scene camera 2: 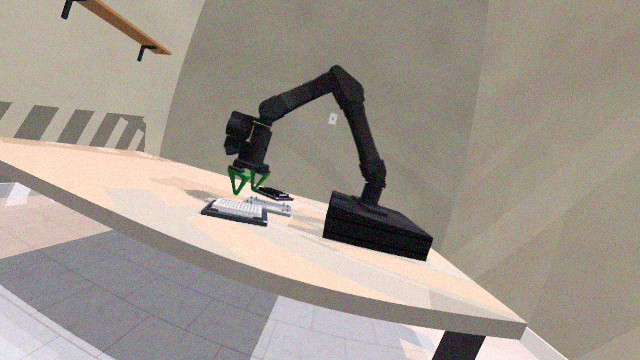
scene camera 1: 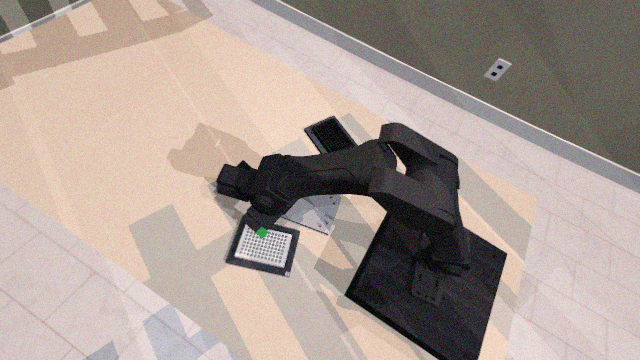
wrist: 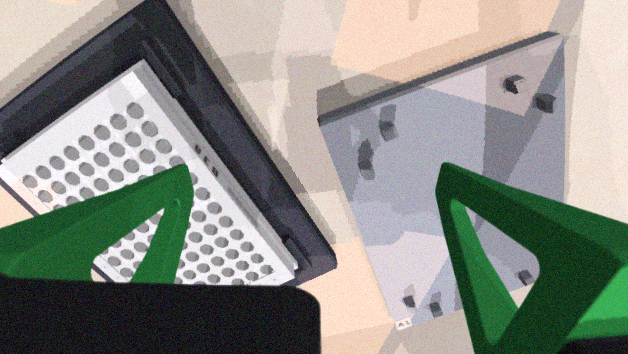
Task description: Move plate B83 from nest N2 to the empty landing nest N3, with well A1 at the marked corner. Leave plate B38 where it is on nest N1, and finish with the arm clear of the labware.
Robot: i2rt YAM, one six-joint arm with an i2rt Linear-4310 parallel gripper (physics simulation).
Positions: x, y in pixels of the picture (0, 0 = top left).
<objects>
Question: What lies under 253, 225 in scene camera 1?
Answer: The gripper.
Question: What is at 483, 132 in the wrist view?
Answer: A grey nest.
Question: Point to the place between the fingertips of the gripper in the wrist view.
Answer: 314, 177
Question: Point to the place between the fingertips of the gripper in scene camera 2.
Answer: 244, 192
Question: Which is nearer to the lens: the white well plate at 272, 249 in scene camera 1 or the black grid plate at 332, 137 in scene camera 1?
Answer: The white well plate.
</objects>
